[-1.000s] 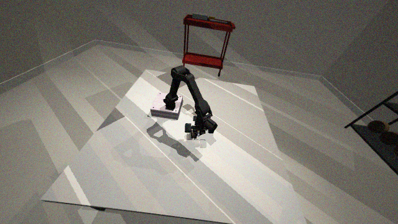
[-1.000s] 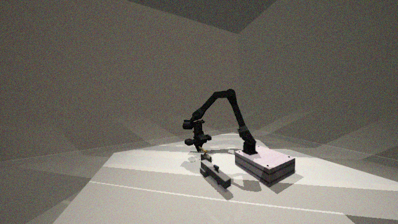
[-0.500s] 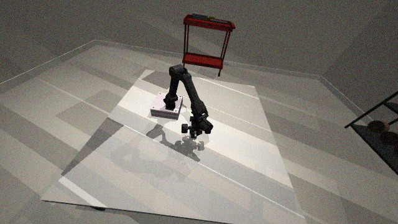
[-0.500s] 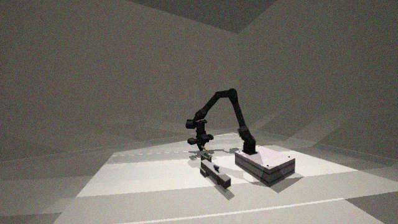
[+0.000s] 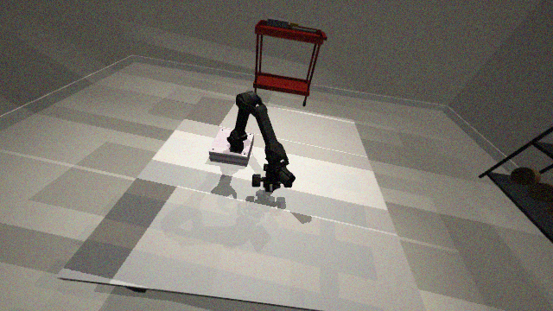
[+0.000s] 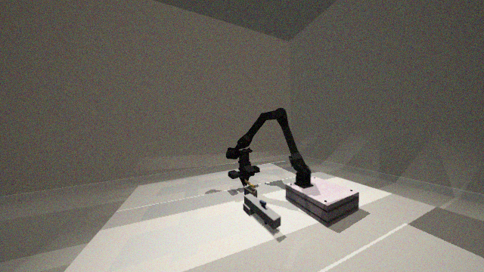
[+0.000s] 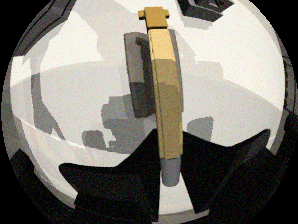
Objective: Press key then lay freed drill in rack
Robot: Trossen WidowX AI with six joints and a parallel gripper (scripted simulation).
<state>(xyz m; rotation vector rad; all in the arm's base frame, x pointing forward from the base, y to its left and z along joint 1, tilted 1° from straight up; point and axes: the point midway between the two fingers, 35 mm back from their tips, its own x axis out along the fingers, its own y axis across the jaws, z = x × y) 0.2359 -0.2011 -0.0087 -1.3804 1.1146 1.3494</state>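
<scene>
My gripper tip is 50 mm to the right of the rack, 20 mm above it and 10 mm past it. Also, from my gripper tip: small key 250 mm to the left, 20 mm ahead, 10 mm above; then drill 40 mm to the left, 30 mm above, 10 mm behind.
</scene>
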